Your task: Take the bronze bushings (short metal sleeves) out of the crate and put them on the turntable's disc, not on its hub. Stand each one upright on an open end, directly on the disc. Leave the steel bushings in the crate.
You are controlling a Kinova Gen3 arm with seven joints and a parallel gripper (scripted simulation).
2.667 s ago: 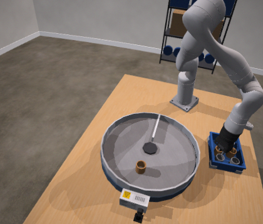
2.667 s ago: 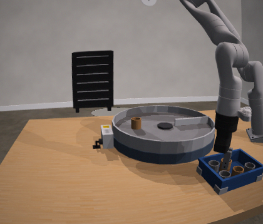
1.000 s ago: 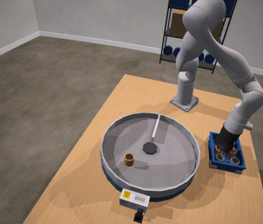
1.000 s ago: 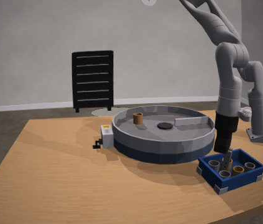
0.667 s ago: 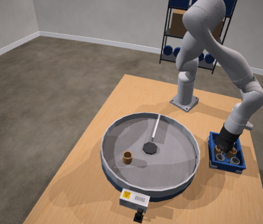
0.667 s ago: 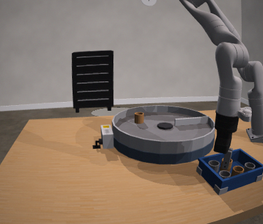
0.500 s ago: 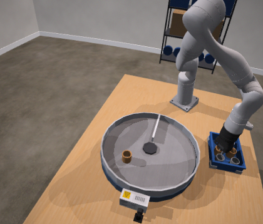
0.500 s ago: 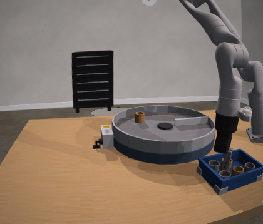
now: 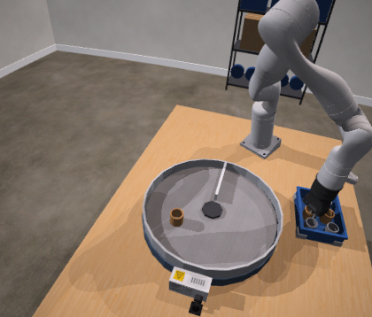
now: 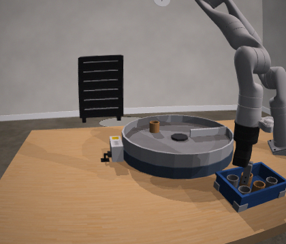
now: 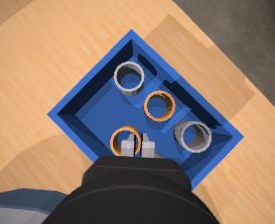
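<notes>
Right now the blue crate is 2 cm behind my hand, 2 cm to the left of it and 2 cm below it. Also, from my hand: grey turntable disc (15 cm ahead, 30 cm to the right, 1 cm above).
</notes>
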